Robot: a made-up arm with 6 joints. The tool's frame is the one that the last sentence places.
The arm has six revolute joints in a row. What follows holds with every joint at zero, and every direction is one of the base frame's. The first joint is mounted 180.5 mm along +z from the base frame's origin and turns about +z. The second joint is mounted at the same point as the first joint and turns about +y. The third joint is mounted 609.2 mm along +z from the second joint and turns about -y. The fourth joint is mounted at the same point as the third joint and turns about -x. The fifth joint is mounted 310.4 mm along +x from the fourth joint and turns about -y. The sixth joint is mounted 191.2 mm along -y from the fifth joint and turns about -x. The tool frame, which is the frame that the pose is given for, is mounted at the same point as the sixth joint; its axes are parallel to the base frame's.
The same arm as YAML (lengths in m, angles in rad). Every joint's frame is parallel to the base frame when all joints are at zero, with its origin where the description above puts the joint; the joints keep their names.
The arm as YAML. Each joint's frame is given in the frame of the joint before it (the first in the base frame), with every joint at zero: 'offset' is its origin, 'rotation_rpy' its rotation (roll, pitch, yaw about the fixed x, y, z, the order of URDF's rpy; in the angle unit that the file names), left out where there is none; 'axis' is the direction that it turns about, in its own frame. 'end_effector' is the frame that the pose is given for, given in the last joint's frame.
length_unit: m
angle_unit: rad
chain:
  - id: joint 1
    offset: [0.0, 0.0, 0.1805]
    axis: "+z"
  - id: joint 2
    offset: [0.0, 0.0, 0.0]
    axis: "+y"
  - id: joint 3
    offset: [0.0, 0.0, 0.6092]
    axis: "-y"
  - id: joint 4
    offset: [0.0, 0.0, 0.0]
    axis: "-x"
  - id: joint 5
    offset: [0.3104, 0.0, 0.0]
    axis: "-y"
  - id: joint 6
    offset: [0.0, -0.1912, 0.0]
    axis: "-x"
end_effector:
  offset: [0.0, 0.0, 0.0]

